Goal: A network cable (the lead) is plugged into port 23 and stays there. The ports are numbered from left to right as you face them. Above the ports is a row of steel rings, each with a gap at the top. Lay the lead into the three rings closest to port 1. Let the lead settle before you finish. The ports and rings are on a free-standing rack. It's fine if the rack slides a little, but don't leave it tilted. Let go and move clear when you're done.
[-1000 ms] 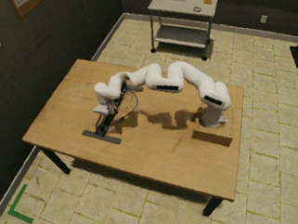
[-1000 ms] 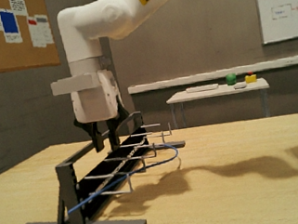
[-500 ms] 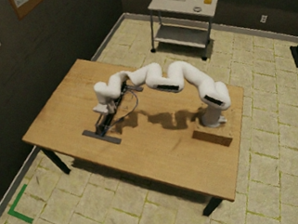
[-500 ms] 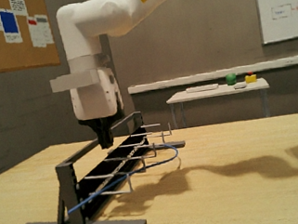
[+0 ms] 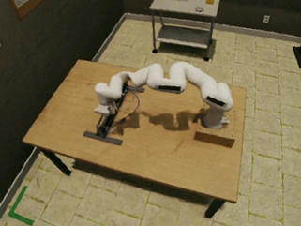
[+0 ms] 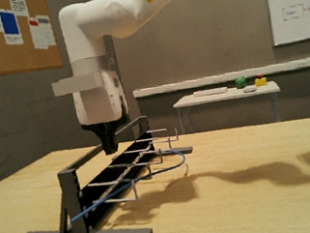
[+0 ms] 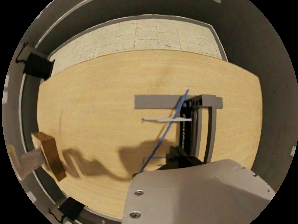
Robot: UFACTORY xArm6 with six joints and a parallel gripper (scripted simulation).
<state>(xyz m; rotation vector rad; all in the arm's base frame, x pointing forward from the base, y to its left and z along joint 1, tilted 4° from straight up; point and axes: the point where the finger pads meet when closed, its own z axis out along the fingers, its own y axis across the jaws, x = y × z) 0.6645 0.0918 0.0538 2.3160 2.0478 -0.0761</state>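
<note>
Right now my hand is 16 cm to the left of the dark free-standing rack, 10 cm above it and 4 cm short of it.
</note>
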